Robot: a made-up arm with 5 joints. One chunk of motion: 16 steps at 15 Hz.
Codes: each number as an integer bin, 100 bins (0 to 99) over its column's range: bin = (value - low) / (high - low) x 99, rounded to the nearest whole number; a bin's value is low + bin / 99 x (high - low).
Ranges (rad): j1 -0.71..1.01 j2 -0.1..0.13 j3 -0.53..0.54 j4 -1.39..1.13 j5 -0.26..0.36
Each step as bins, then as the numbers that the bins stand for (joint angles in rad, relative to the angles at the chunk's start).
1 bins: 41 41 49 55 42
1 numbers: 0.0023 -0.0047 -0.0004 0.0100 0.0030
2 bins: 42 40 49 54 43
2 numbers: 0.0197 -0.0071 -0.0004 -0.0155 0.0093
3 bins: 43 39 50 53 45
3 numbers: 0.0371 -0.0094 0.0104 -0.0409 0.0218
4 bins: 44 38 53 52 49
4 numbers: 0.0544 -0.0117 0.0428 -0.0664 0.0469
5 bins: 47 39 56 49 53
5 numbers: 0.1066 -0.0094 0.0753 -0.1427 0.0719
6 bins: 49 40 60 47 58
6 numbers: 0.1413 -0.0071 0.1185 -0.1936 0.1032
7 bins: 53 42 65 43 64
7 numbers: 0.2108 -0.0024 0.1725 -0.2955 0.1408
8 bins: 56 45 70 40 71
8 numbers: 0.2629 0.0045 0.2266 -0.3718 0.1846
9 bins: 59 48 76 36 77
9 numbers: 0.3151 0.0115 0.2914 -0.4736 0.2222
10 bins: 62 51 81 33 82
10 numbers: 0.3672 0.0185 0.3455 -0.5500 0.2535
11 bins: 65 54 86 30 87
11 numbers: 0.4193 0.0255 0.3995 -0.6264 0.2848
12 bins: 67 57 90 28 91
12 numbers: 0.4540 0.0324 0.4427 -0.6773 0.3099
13 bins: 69 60 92 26 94
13 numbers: 0.4888 0.0394 0.4643 -0.7282 0.3287
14 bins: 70 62 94 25 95
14 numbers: 0.5062 0.0440 0.4860 -0.7536 0.3349
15 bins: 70 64 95 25 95
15 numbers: 0.5062 0.0487 0.4968 -0.7536 0.3349
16 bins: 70 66 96 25 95
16 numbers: 0.5062 0.0533 0.5076 -0.7536 0.3349
